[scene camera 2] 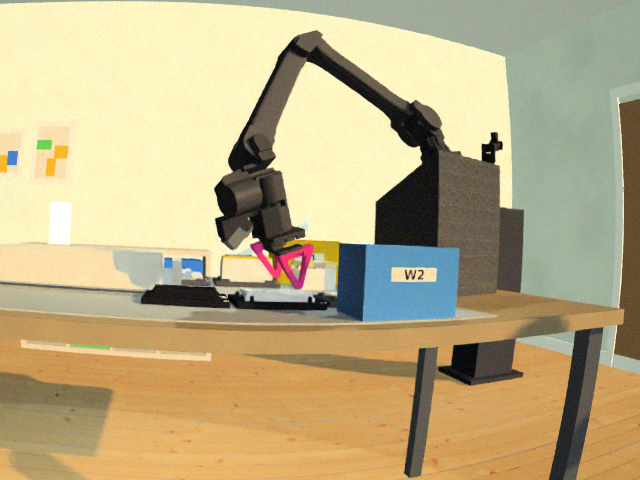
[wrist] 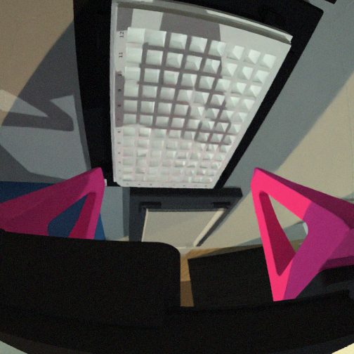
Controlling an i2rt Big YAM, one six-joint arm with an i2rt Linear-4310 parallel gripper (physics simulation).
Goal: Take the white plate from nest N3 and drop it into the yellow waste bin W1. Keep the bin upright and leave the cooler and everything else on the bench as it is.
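Where they show: gripper, between the fingertips: (scene camera 2: 287, 282); arm's base, origin of its link: (scene camera 2: 441, 168).
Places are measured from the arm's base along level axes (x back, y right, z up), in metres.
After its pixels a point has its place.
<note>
The white plate (scene camera 2: 276, 295) @(y -0.241, x -0.457, z -0.292 m) (wrist: 175, 107) lies in nest N3, a black frame (scene camera 2: 281, 305) @(y -0.261, x -0.452, z -0.307 m) (wrist: 91, 100), and its grid of wells fills the upper middle of the wrist view. My gripper (scene camera 2: 287, 281) @(y -0.200, x -0.428, z -0.272 m) (wrist: 177, 175) is open and empty, its pink fingers wide apart. The fingertips hang a little above the plate in the scene view; in the wrist view they appear on either side, near its lower end. The yellow bin W1 (scene camera 2: 330, 250) @(y 0.251, x -0.210, z -0.221 m) stands upright behind the gripper, partly hidden by it and by bin W2. I cannot tell the cooler for certain.
The blue bin W2 (scene camera 2: 408, 281) @(y -0.390, x -0.273, z -0.252 m) (wrist: 20, 190) stands right beside the nest. Another black nest (scene camera 2: 186, 296) @(y -0.239, x -0.621, z -0.300 m) is left of N3. A dark-framed nest (wrist: 185, 193) lies below the plate in the wrist view. A cream box (scene camera 2: 247, 268) @(y 0.146, x -0.454, z -0.270 m) and a white block (scene camera 2: 321, 277) @(y 0.099, x -0.276, z -0.284 m) stand farther back.
</note>
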